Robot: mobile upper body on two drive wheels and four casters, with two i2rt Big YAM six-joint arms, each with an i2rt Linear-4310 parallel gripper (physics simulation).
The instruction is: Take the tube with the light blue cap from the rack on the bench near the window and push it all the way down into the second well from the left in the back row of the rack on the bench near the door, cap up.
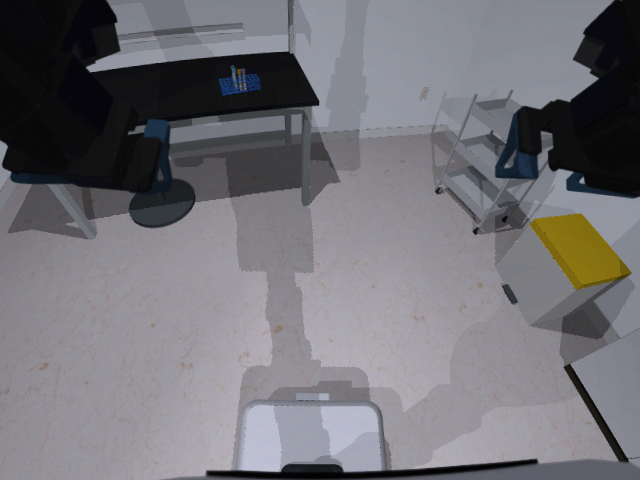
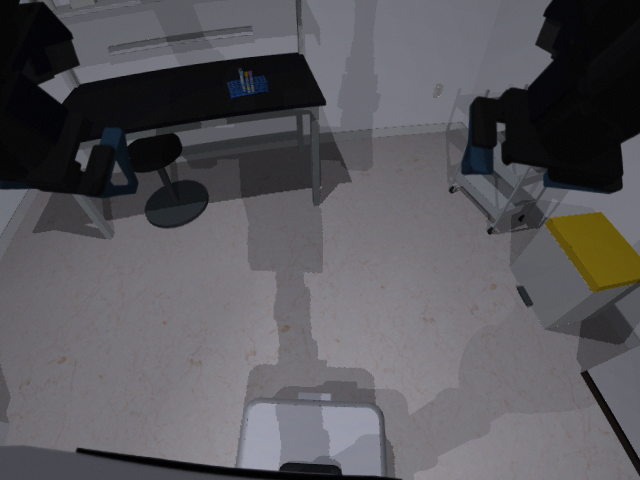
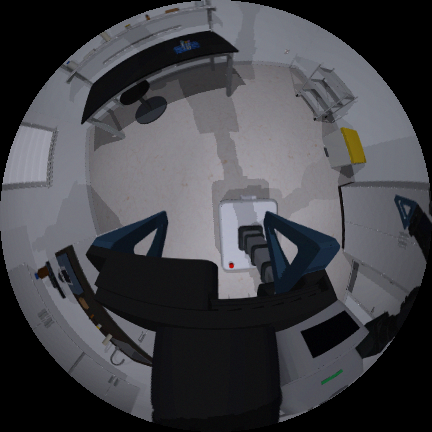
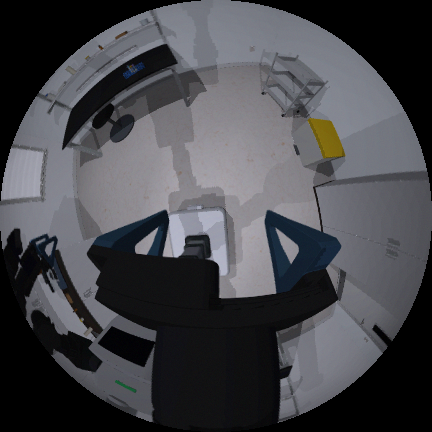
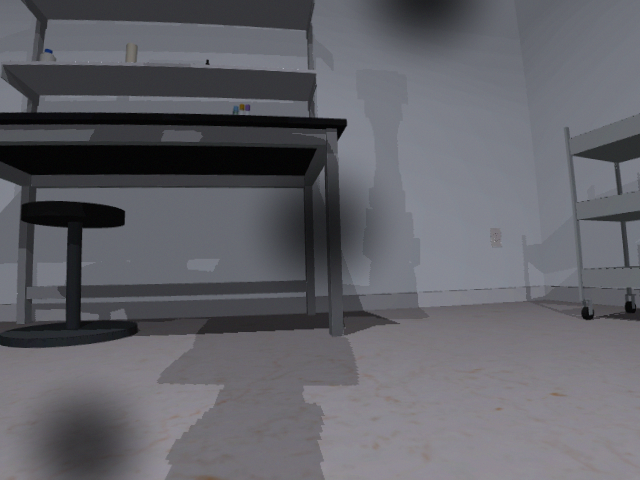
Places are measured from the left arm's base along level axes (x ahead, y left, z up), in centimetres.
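Pixels of known places: left gripper, between the fingertips: (image 1: 128, 181) (image 2: 100, 185) (image 3: 215, 216) (image 4: 51, 235); right gripper, between the fingertips: (image 1: 532, 178) (image 2: 504, 174) (image 3: 397, 199) (image 4: 216, 215).
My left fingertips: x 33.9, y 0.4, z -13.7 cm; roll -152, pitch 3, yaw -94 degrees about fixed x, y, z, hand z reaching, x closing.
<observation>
Behind a point stands the place of what it marks.
A blue rack (image 1: 226, 88) @(y 24.9, x 163.6, z -61.8 cm) (image 2: 235, 91) @(y 25.8, x 167.7, z -63.9 cm) stands toward the right end of a black-topped bench (image 1: 180, 87) @(y 52.9, x 172.1, z -64.8 cm) (image 2: 165, 98) @(y 65.3, x 164.6, z -64.8 cm) (image 3: 130, 65) @(y 74.9, x 174.0, z -64.8 cm) (image 5: 155, 118) @(y 40.5, x 141.8, z -66.7 cm). A tube with a light blue cap (image 1: 233, 75) @(y 21.0, x 165.9, z -55.9 cm) (image 2: 241, 78) @(y 20.7, x 165.9, z -56.1 cm) (image 5: 235, 110) @(y 20.6, x 165.9, z -54.7 cm) stands upright in it, left of an orange-capped and a purple-capped tube. The rack's wells are too small to tell apart. The rack on the other bench does not show. My left gripper (image 3: 215, 216) @(y 0.4, x 33.8, z -13.7 cm) and my right gripper (image 4: 216, 215) @(y -45.4, x 35.8, z -12.7 cm) are both open and empty, held high over the floor, far from the bench.
A stool (image 2: 176, 204) @(y 81.1, x 155.3, z -137.7 cm) (image 5: 73, 273) @(y 81.3, x 156.7, z -117.3 cm) stands at the bench's front left. A wire-framed cart (image 3: 320, 90) @(y -122.5, x 159.0, z -95.2 cm) (image 5: 572, 206) @(y -112.3, x 178.0, z -96.0 cm) and a yellow-topped bin (image 1: 578, 248) @(y -154.2, x 92.4, z -96.0 cm) (image 2: 594, 250) @(y -152.4, x 91.5, z -96.0 cm) stand at the right. A window (image 3: 37, 155) (image 4: 22, 172) is on the left wall. Shelves (image 5: 155, 80) @(y 71.8, x 194.6, z -21.0 cm) rise above the bench.
</observation>
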